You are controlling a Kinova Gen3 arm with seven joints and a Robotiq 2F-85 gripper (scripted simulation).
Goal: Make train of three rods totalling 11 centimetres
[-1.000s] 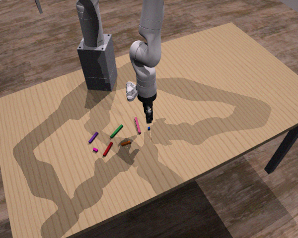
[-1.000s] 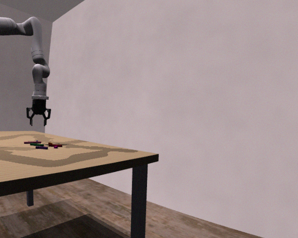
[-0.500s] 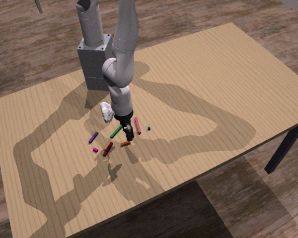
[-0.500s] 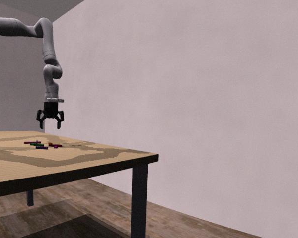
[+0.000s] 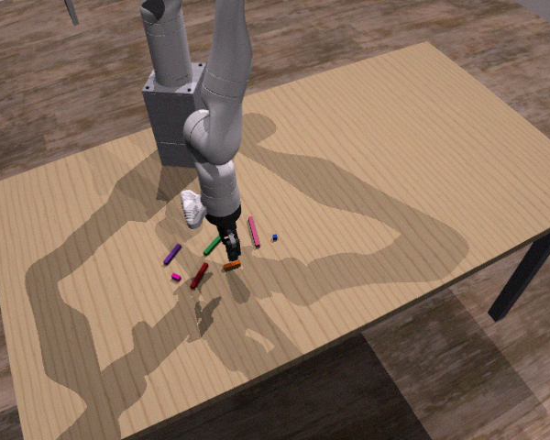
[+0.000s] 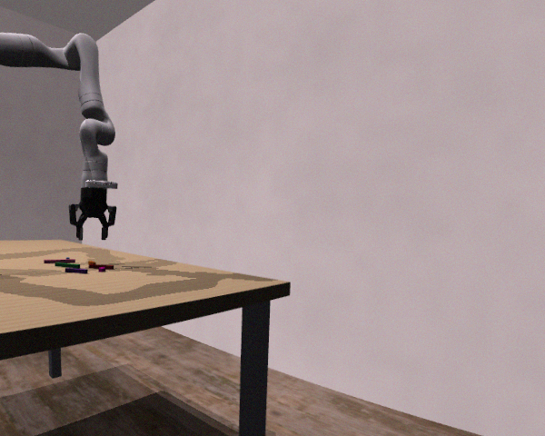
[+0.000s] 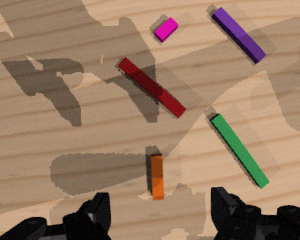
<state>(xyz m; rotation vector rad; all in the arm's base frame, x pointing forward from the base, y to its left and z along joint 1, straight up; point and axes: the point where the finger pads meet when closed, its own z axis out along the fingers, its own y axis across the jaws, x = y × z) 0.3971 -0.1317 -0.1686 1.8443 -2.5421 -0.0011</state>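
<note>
Right now the orange rod is 80 mm below my hand. From my hand the other things lie so: red rod (80 mm to the right, 80 mm below, 20 mm behind); then pink rod (100 mm to the left, 80 mm below, 50 mm behind); then green rod (80 mm below, 80 mm behind, 10 mm to the left).
</note>
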